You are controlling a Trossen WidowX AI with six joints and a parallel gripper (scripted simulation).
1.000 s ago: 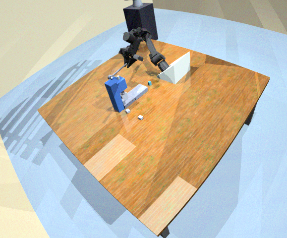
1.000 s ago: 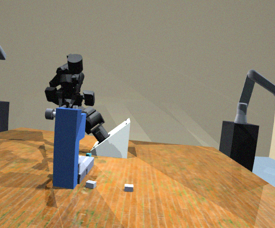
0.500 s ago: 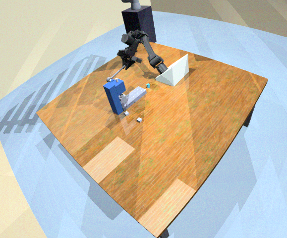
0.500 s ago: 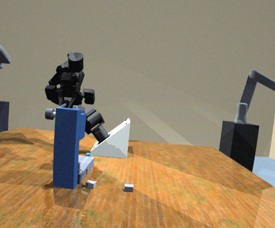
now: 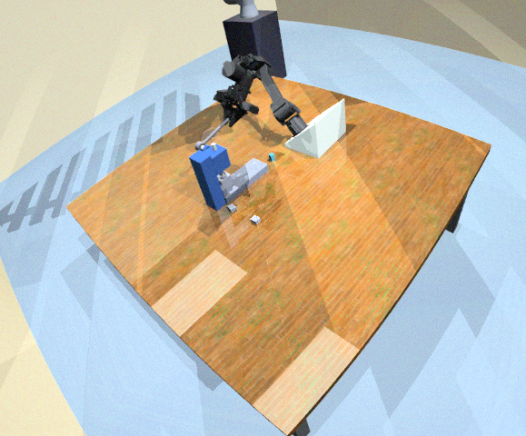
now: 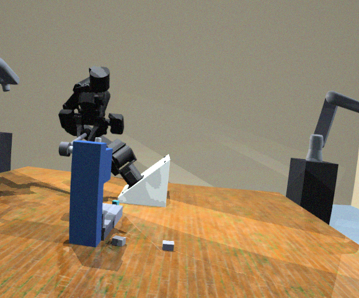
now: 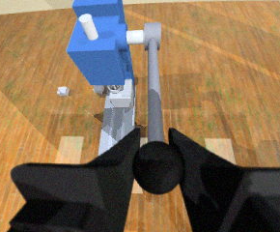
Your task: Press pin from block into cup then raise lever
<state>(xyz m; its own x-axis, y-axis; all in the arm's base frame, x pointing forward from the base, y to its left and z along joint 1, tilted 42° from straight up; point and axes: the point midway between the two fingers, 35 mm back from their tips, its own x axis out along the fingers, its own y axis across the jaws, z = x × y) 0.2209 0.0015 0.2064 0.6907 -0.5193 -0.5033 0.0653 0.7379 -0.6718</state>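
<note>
Now: gripper tip 50 mm short of the lever, 10 mm to the right of it and 10 mm below it. Also, from my gripper tip: teal cube: 180 mm below, 100 mm behind, 90 mm to the left; then punch: 130 mm ahead, 70 mm to the left, 60 mm below.
</note>
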